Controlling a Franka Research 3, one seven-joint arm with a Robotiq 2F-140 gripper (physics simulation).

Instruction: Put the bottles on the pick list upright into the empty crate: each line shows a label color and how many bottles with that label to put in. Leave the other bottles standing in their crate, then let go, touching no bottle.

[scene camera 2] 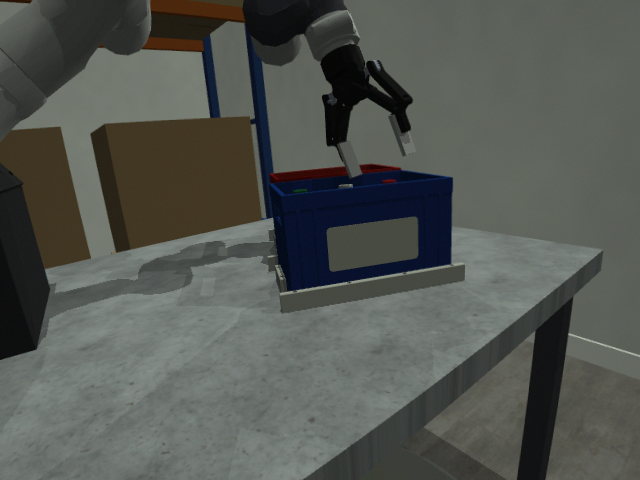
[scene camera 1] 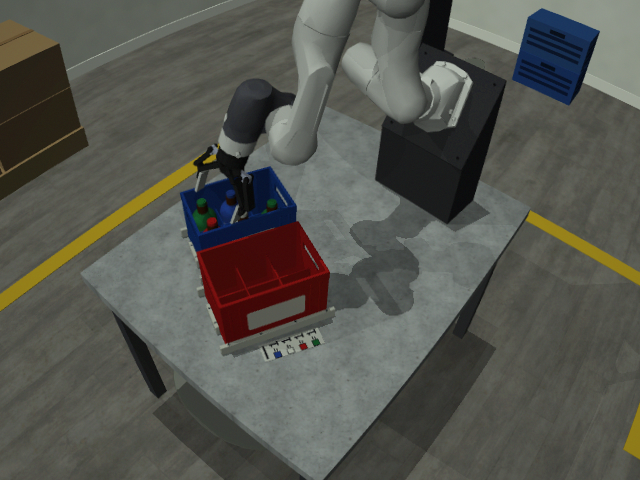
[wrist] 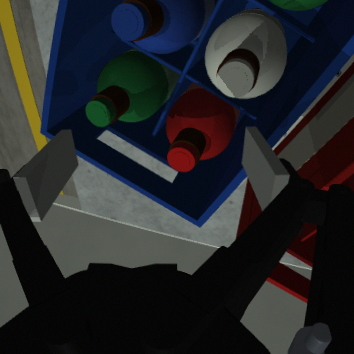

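Observation:
The blue crate (scene camera 1: pixel 268 223) (scene camera 2: pixel 305 237) (wrist: pixel 200 210) holds upright bottles: a green one (scene camera 1: pixel 202 214) (wrist: pixel 135 85), a red one (wrist: pixel 202 120), a blue one (scene camera 1: pixel 229 209) (wrist: pixel 180 25), a white one (wrist: pixel 247 50) and another green one (scene camera 1: pixel 270 206) (wrist: pixel 300 2) at the wrist view's top edge. The red crate (scene camera 1: pixel 235 320) (scene camera 2: pixel 382 166) (wrist: pixel 292 282) beside it is empty, with dividers. My gripper (scene camera 1: pixel 219 198) (scene camera 2: pixel 381 159) (wrist: pixel 157 145) is open, tilted above the blue crate, with nothing between its fingers. The pick list (scene camera 1: pixel 297 338) shows blue, white, red and green labels; its counts are too small to read.
Pale rails (scene camera 1: pixel 279 330) (scene camera 2: pixel 372 289) run along the crates' bases on the grey table (scene camera 1: pixel 361 377) (scene camera 2: pixel 206 372). The robot's black pedestal (scene camera 1: pixel 418 170) (scene camera 2: pixel 20 268) stands at the back of the table in scene camera 1. Cardboard boxes (scene camera 1: pixel 36 103) (scene camera 2: pixel 180 180) stand beyond the table.

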